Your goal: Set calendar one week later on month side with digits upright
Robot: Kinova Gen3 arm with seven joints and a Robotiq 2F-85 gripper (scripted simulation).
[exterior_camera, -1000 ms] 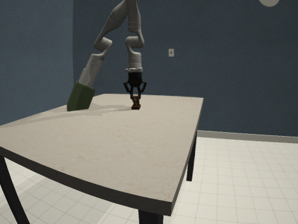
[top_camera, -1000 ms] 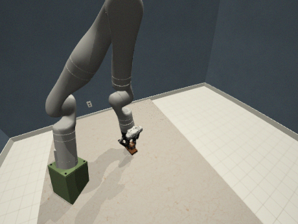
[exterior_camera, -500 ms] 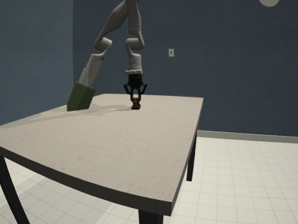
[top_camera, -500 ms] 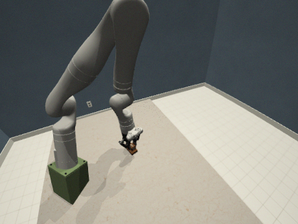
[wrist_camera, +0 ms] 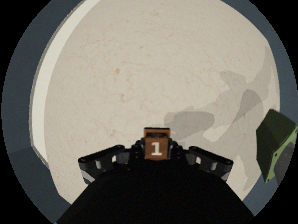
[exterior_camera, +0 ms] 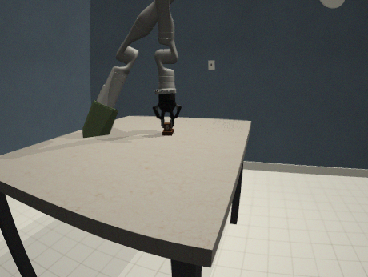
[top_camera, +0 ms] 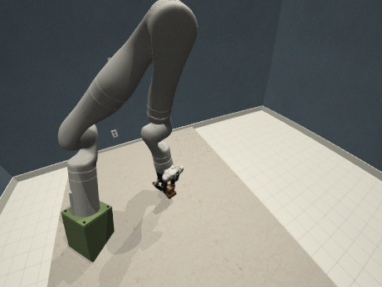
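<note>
My hand is 1 cm above the brown digit cube. The rest, counted from my hand: brown calendar tray: 1 cm behind, 2 cm to the left, 4 cm below.
</note>
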